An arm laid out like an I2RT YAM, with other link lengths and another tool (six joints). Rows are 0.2 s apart.
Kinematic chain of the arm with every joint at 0, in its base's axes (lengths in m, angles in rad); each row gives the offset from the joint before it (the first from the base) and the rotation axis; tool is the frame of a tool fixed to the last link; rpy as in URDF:
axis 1: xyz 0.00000 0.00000 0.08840 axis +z
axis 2: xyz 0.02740 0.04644 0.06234 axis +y
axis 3: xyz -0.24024 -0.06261 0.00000 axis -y
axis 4: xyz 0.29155 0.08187 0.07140 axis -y
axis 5: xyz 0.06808 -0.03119 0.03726 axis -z
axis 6: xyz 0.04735 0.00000 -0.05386 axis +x
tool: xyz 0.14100 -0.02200 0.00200 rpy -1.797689 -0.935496 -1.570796
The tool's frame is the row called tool.
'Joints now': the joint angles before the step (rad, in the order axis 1, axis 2, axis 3, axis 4, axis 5, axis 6). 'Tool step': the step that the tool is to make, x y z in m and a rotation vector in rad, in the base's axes. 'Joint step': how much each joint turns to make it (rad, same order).
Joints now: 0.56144, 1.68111, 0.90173, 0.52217, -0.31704, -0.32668
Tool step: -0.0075, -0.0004, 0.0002, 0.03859, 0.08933, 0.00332
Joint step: -0.00081, -0.03216, -0.00195, -0.05926, -0.02551, 0.08048
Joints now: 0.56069, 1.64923, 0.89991, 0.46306, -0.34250, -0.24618
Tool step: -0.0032, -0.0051, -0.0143, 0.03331, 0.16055, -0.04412
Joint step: -0.00230, -0.00670, 0.01661, -0.09895, 0.00352, 0.12817
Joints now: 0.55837, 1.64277, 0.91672, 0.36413, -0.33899, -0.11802
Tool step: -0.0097, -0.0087, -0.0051, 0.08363, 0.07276, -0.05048
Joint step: -0.00005, -0.04230, -0.07458, 0.05660, 0.00987, 0.12716
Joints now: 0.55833, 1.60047, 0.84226, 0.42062, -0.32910, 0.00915
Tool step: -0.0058, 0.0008, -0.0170, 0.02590, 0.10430, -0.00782
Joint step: 0.00033, 0.01848, 0.00186, -0.03166, -0.01972, 0.07964
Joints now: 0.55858, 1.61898, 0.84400, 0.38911, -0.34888, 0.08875
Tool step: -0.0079, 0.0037, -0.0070, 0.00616, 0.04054, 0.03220
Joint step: -0.00009, 0.00409, -0.00158, -0.02078, -0.04013, 0.01293
